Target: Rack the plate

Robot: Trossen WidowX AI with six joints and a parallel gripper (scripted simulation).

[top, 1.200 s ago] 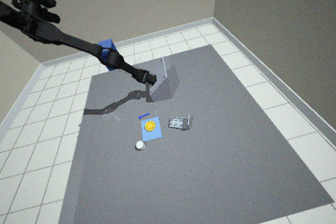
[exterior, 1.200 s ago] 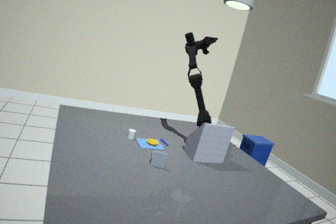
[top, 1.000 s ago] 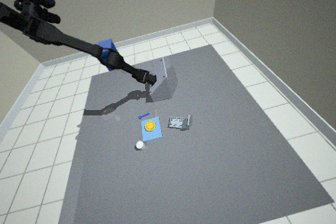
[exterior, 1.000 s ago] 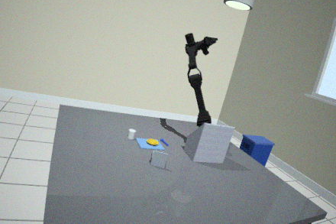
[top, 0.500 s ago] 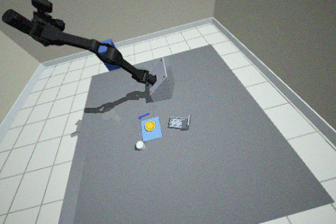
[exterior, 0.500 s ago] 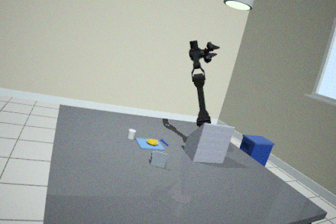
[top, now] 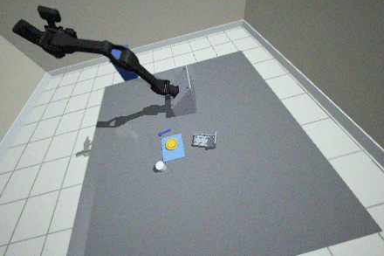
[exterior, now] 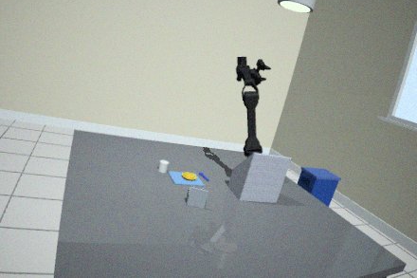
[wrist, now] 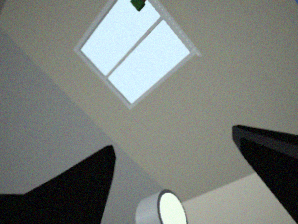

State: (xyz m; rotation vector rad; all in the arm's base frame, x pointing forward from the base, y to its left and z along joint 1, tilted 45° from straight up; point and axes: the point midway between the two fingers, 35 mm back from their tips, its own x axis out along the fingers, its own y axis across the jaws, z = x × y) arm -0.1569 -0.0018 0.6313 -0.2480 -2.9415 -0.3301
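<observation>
Right now the yellow plate is 58 cm below my gripper tip, 48 cm ahead of it and 36 cm to the left of it. Also, from my gripper tip: grey dish rack (58 cm below, 56 cm to the left, 51 cm ahead); then white cup (61 cm ahead, 57 cm below, 30 cm to the left); then blue utensil (60 cm below, 39 cm ahead, 31 cm to the left).
</observation>
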